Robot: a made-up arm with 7 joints. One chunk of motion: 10 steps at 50 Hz.
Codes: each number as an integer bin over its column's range. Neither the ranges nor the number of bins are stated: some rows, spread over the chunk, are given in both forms.
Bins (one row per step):
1: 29 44 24 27 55 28 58
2: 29 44 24 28 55 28 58
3: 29 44 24 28 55 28 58
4: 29 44 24 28 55 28 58
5: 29 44 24 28 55 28 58
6: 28 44 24 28 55 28 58
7: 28 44 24 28 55 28 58
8: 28 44 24 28 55 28 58
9: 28 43 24 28 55 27 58
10: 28 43 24 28 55 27 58
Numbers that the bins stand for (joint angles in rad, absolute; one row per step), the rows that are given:
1: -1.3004 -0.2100 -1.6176 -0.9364 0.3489 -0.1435 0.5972
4: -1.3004 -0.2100 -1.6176 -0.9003 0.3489 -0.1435 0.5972
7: -1.3638 -0.2100 -1.6176 -0.9003 0.3489 -0.1435 0.5972
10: -1.3638 -0.2491 -1.6176 -0.9003 0.3489 -0.1709 0.5972
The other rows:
2: -1.3004 -0.2100 -1.6176 -0.9003 0.3489 -0.1435 0.5972
3: -1.3004 -0.2100 -1.6176 -0.9003 0.3489 -0.1435 0.5972
5: -1.3004 -0.2100 -1.6176 -0.9003 0.3489 -0.1435 0.5972
6: -1.3638 -0.2100 -1.6176 -0.9003 0.3489 -0.1435 0.5972
8: -1.3638 -0.2100 -1.6176 -0.9003 0.3489 -0.1435 0.5972
9: -1.3638 -0.2491 -1.6176 -0.9003 0.3489 -0.1709 0.5972

